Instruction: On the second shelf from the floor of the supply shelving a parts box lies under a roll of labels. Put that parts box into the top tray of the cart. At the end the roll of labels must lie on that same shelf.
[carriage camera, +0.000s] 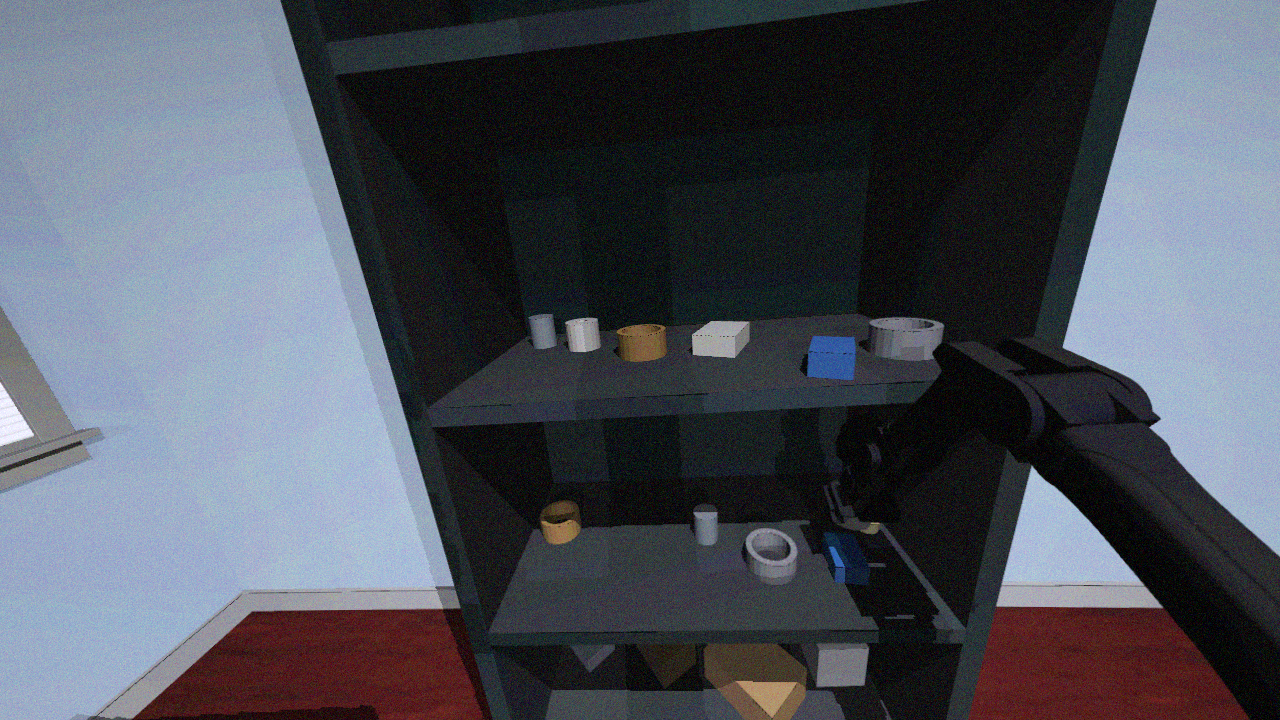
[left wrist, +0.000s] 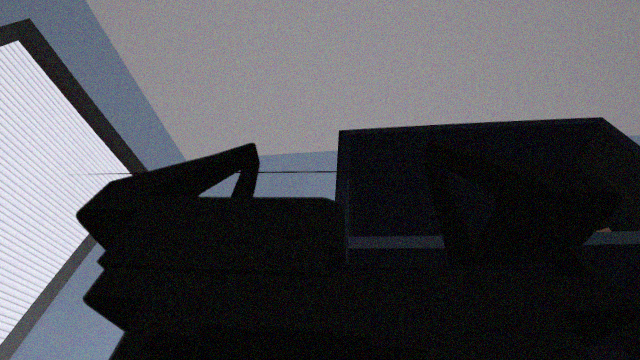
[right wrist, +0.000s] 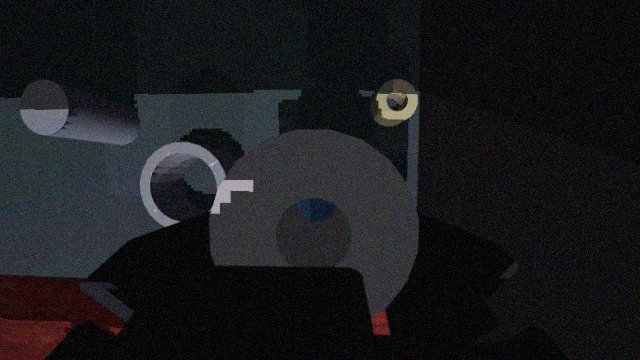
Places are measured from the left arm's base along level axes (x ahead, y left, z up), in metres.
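Pixels of known places: left gripper, between the fingertips: (left wrist: 340, 151); right gripper, between the fingertips: (carriage camera: 848, 519).
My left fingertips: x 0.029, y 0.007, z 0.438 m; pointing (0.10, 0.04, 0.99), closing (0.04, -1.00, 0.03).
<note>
Ahead of a thing's pixels: the offset from my left fingertips to its top centre. "pt": to the spot under its first point. Level surfaces: height alone.
The blue parts box @(dx +0.533, dy -0.702, dz -0.658 m) (carriage camera: 846, 558) (right wrist: 316, 209) lies at the right of the second shelf from the floor @(dz -0.698 m) (carriage camera: 626, 595); in the right wrist view a bit of it shows through the roll's hole. The roll of labels @(pt dx +0.558, dy -0.705, dz -0.521 m) (right wrist: 310, 165), a wide grey disc with a hole, is between the fingers of my right gripper (right wrist: 317, 196) (carriage camera: 848, 512), which is shut on it. They are inside this shelf bay, above and behind the box as the carriage camera shows it; the exact gap is unclear. My left gripper (left wrist: 340, 151) is open and empty, a black outline. The cart does not show.
On the same shelf stand a grey ring @(dx +0.543, dy -0.556, dz -0.650 m) (carriage camera: 771, 553) (right wrist: 145, 185), a grey cylinder @(dx +0.631, dy -0.435, dz -0.628 m) (carriage camera: 706, 525) (right wrist: 44, 120), an orange roll @(dx +0.681, dy -0.083, dz -0.648 m) (carriage camera: 561, 523) and a small cream roll @(dx +0.636, dy -0.803, dz -0.673 m) (carriage camera: 870, 528) (right wrist: 413, 106). The shelf above (carriage camera: 572, 407) and the right side panel (carriage camera: 1029, 501) bound the bay.
</note>
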